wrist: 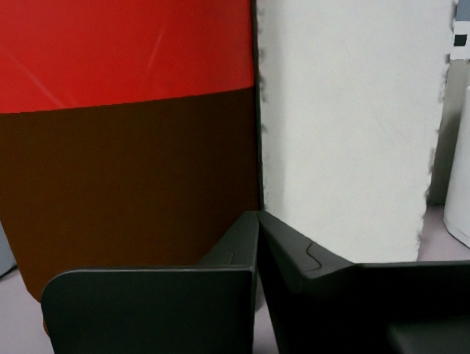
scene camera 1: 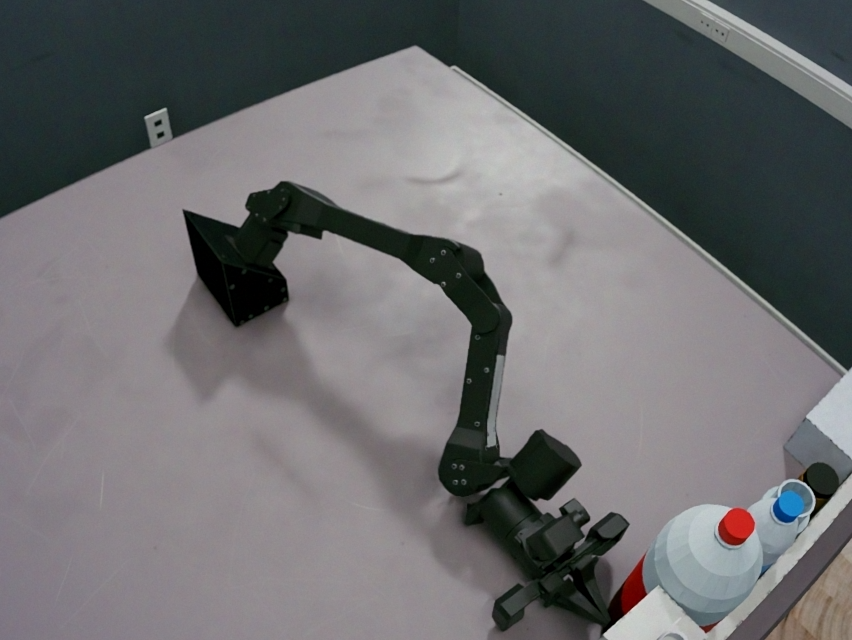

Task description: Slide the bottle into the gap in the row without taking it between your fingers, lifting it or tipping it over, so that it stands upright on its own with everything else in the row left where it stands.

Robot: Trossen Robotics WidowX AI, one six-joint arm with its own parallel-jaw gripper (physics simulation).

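Places are measured from the arm's base along level axes (x right, y down, z ahead), in metres.
Where they show: gripper, fingertip midpoint: (wrist: pixel 254 222) (scene camera 1: pixel 608 624); arm's base, origin of the base link: (scene camera 1: pixel 248 254).
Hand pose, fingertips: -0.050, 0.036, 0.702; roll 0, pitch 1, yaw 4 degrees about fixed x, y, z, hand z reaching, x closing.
Observation:
Each offset is from my fingertips to the top centre of the thing, as dx, dy, dz. "pt": to the spot under its first point.
A large bottle {-0.050, -0.255, +0.030} (scene camera 1: pixel 699 564) (wrist: pixel 125 175) with a red cap, a pale upper body, a red label and a dark lower part stands upright in the row at the lower right. A white box {+0.043, -0.210, +0.050} (scene camera 1: pixel 643 616) (wrist: pixel 345 125) stands right beside it, with a thin dark line between them in the wrist view. A smaller bottle {-0.171, -0.171, +0.051} (scene camera 1: pixel 772 531) with a blue cap stands on its other side. My gripper (scene camera 1: pixel 606 622) (wrist: pixel 254 222) is shut and empty, low at the front of the large bottle, its tips by the line between bottle and box. Whether the tips touch either is hidden.
Beyond the blue-capped bottle are a clear rounded vessel {-0.248, -0.087, +0.050} (scene camera 1: pixel 807 492), a dark-lidded jar {-0.336, -0.045, +0.057} (scene camera 1: pixel 821 478) and a grey and white box {pt -0.404, -0.013, +0.022} (scene camera 1: pixel 819 444). A pale-topped wall (scene camera 1: pixel 805 544) runs behind the row. A white cylinder {pt +0.121, +0.018, +0.043} (wrist: pixel 459 195) shows at the right of the wrist view.

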